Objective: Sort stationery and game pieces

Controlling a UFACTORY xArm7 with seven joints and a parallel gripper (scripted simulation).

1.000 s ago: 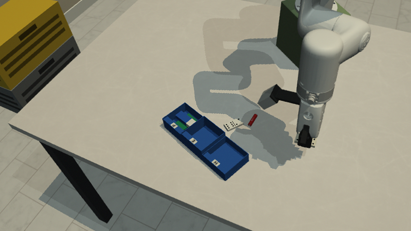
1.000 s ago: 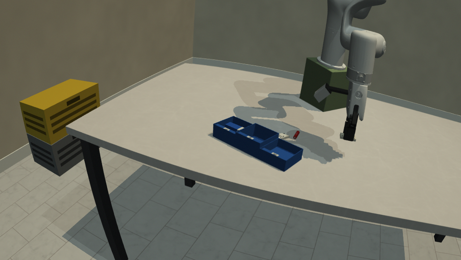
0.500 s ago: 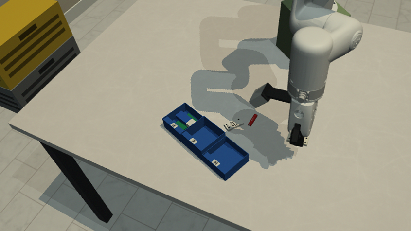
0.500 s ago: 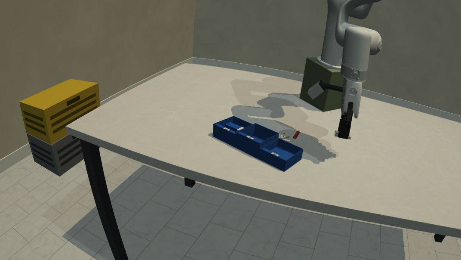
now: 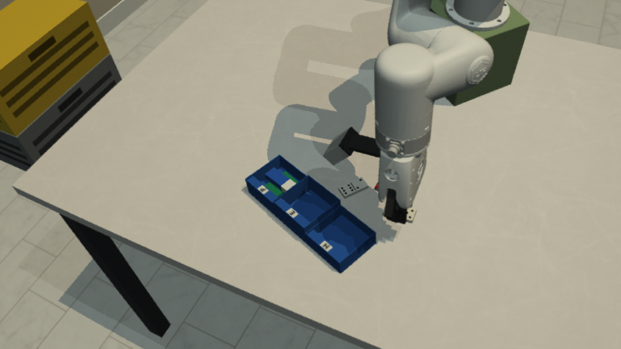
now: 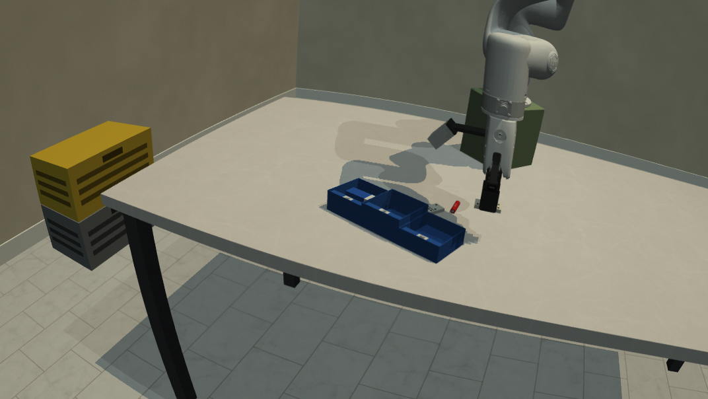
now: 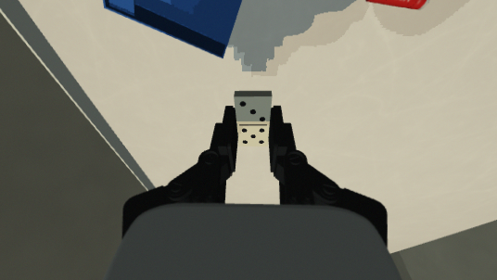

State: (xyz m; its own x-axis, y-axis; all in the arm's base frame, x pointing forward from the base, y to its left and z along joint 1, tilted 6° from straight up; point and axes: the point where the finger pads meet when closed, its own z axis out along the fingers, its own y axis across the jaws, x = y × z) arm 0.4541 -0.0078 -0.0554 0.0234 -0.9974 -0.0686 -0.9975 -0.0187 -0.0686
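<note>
My hand is 11 cm past the red cylinder, 7 cm to the left of it and 8 cm above it. The rest, counted from my hand: blue-and-white eraser (3 cm behind, 23 cm to the right, 7 cm below); blue three-part bin (1 cm ahead, 16 cm to the right, 7 cm below); green block (3 cm behind, 24 cm to the right, 8 cm below).
</note>
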